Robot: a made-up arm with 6 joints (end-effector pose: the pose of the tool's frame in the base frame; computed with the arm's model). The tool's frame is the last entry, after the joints.
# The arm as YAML. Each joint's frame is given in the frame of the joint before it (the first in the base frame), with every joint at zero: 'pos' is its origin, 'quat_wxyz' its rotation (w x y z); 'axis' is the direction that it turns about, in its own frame. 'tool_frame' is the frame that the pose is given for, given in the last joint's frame.
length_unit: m
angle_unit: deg
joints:
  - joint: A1
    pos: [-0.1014, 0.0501, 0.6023]
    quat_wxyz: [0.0, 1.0, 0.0, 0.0]
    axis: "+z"
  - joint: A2
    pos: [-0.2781, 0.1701, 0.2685]
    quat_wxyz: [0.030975, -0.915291, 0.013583, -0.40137]
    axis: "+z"
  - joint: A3
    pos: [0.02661, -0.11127, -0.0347]
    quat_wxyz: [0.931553, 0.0, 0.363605, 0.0]
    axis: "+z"
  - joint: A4
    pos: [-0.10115, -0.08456, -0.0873]
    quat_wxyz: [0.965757, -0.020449, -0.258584, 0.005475]
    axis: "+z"
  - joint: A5
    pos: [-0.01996, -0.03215, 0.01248]
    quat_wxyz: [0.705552, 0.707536, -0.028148, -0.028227]
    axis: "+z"
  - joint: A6
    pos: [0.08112, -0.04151, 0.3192]
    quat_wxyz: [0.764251, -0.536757, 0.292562, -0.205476]
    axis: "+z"
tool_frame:
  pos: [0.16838, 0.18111, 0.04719]
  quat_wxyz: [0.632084, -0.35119, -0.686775, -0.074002]
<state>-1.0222 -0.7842 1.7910 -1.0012 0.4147 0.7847</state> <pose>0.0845 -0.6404 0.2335 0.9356 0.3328 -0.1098 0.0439</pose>
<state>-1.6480 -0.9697 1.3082 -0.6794 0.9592 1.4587</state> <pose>0.3996 -0.6099 0.5300 0.5802 0.6276 -0.3511 0.3824</pose>
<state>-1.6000 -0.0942 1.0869 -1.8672 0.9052 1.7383</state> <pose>0.3783 -0.3672 0.5983 0.6567 0.4061 -0.2279 0.5931</pose>
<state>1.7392 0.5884 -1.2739 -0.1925 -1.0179 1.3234</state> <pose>-0.4468 0.3153 0.5239 0.4417 0.0006 0.1213 -0.8889</pose>
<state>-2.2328 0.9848 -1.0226 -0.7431 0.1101 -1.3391</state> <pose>0.6661 0.3930 0.4535 0.2645 -0.4495 -0.8143 0.2547</pose>
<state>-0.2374 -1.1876 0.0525 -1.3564 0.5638 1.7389</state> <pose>-0.4475 0.0825 0.6458 0.7610 -0.5213 -0.3840 -0.0413</pose>
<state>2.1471 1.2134 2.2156 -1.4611 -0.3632 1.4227</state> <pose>-0.0112 0.2693 -0.1433 0.1831 0.8997 -0.3090 -0.2479</pose>
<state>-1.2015 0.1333 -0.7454 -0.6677 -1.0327 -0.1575</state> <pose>0.1391 -0.6851 0.4524 0.6438 -0.7396 0.1398 0.1380</pose>
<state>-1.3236 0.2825 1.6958 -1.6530 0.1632 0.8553</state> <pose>0.3059 -0.3352 0.0385 0.8349 0.1773 0.3200 0.4113</pose>
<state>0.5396 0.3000 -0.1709 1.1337 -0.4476 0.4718</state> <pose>-0.4911 -0.0435 0.1880 0.8422 0.4576 0.0928 0.2697</pose>
